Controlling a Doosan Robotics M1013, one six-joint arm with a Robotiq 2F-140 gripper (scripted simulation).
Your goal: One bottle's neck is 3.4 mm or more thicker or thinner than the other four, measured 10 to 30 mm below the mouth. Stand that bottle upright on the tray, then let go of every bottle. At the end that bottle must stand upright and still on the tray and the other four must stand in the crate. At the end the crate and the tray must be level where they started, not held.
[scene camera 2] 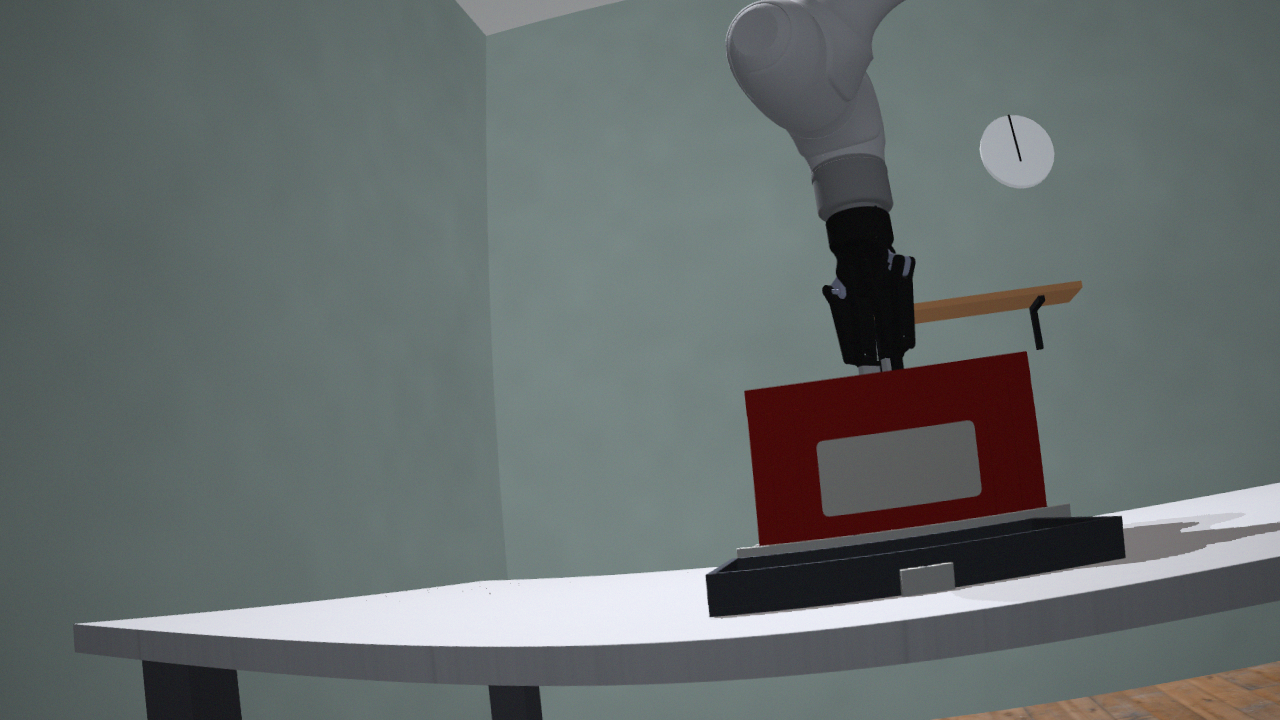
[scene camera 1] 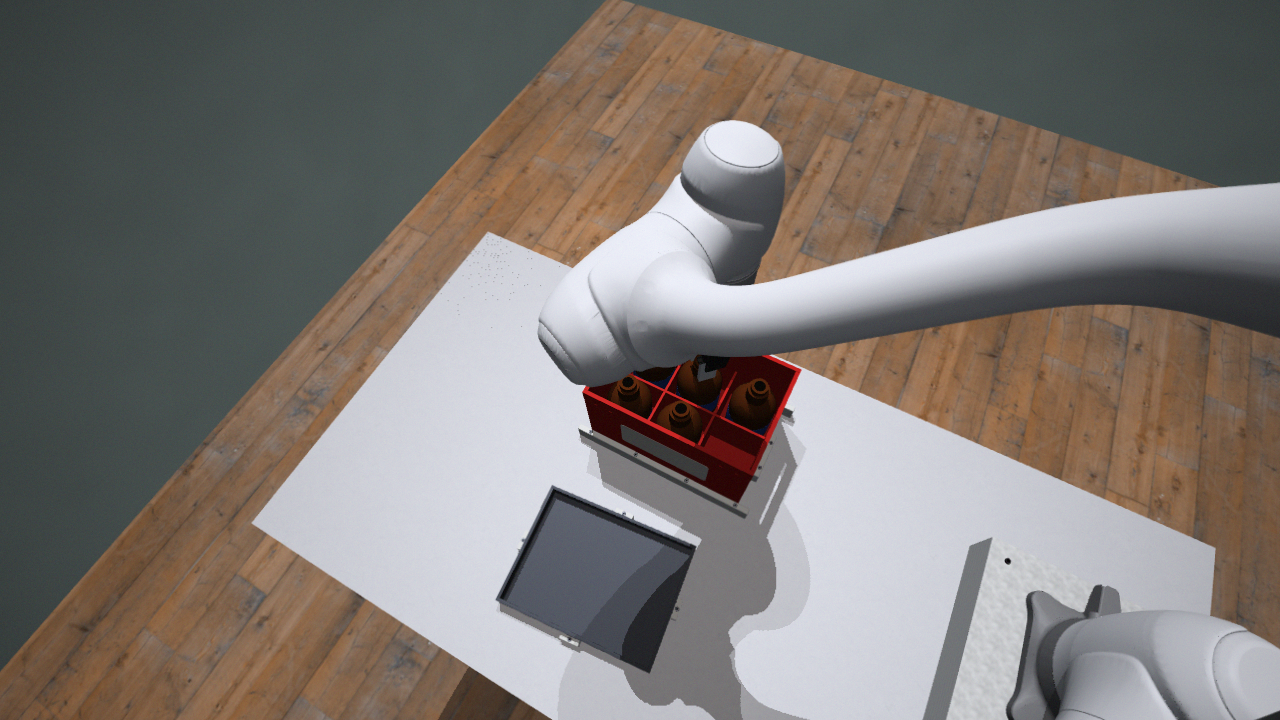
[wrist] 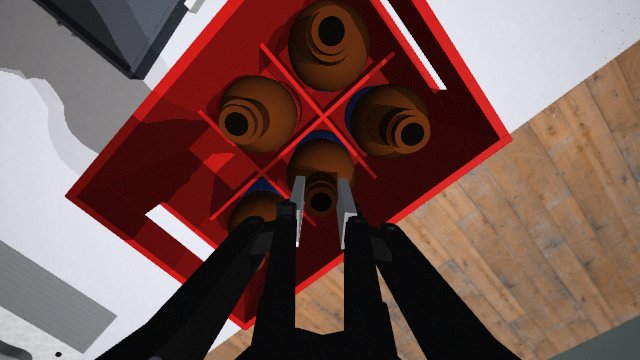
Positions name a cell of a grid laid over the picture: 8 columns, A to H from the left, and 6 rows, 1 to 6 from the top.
Scene:
A dark tray (scene camera 2: E5): 0.48 m from the lens.

